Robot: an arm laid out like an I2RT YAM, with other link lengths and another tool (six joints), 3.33 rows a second.
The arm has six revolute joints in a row. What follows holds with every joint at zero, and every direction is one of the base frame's. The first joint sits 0.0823 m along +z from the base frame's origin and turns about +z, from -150 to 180 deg. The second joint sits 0.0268 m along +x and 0.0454 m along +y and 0.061 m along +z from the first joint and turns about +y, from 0 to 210 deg. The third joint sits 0.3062 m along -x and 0.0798 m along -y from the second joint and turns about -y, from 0 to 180 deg. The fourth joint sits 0.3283 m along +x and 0.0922 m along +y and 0.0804 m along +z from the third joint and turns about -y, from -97 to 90 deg. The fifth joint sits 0.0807 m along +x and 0.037 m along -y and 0.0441 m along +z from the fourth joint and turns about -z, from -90 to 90 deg. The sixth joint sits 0.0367 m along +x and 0.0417 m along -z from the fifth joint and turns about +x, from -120 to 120 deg. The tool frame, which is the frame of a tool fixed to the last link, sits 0.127 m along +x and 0.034 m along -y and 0.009 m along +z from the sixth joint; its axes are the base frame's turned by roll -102.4, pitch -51.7 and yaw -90 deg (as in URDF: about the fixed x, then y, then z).
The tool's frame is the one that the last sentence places.
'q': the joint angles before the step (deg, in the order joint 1, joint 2, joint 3, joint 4, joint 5, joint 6). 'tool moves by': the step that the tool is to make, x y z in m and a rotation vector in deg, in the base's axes. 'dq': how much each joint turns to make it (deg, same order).
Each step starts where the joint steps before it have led.
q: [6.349 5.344 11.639 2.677 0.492 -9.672]
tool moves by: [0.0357 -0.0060 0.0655 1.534 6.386 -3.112]
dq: [-0.012 20.250 18.315 -4.316 3.309 1.903]
